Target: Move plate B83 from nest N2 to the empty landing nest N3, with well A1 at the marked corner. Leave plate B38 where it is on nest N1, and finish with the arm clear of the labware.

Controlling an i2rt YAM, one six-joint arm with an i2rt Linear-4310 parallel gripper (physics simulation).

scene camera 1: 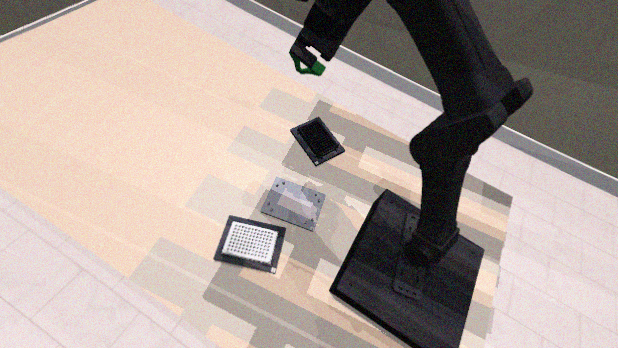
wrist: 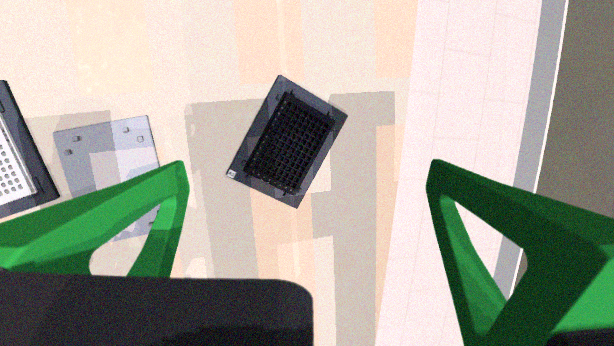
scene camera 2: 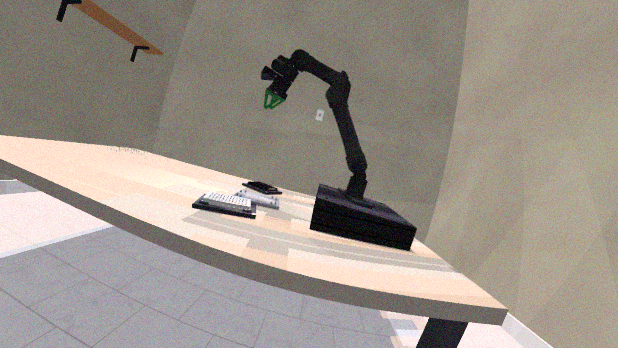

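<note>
A white well plate (scene camera 1: 250,242) (scene camera 2: 227,200) (wrist: 10,175) sits on a dark nest (scene camera 1: 279,245) (wrist: 32,160). A black well plate (scene camera 1: 318,139) (scene camera 2: 262,187) (wrist: 290,142) sits on another dark nest (wrist: 280,84), whose small white corner mark (scene camera 1: 316,162) (wrist: 231,173) shows. Between them lies an empty light-grey nest (scene camera 1: 295,204) (scene camera 2: 260,200) (wrist: 82,162) with small pegs; the left finger partly hides it in the wrist view. I cannot read the plate names or nest numbers. My green gripper (scene camera 1: 310,71) (scene camera 2: 270,107) (wrist: 307,173) is open and empty, high above the table, with the black plate beyond its fingers in the wrist view.
The black robot base (scene camera 1: 370,280) (scene camera 2: 360,220) stands on the wooden table (scene camera 1: 100,100) (scene camera 2: 350,272), near the empty nest. The table's edge is beyond the black plate. A wall shelf (scene camera 2: 115,25) is far back at the upper left in scene camera 2.
</note>
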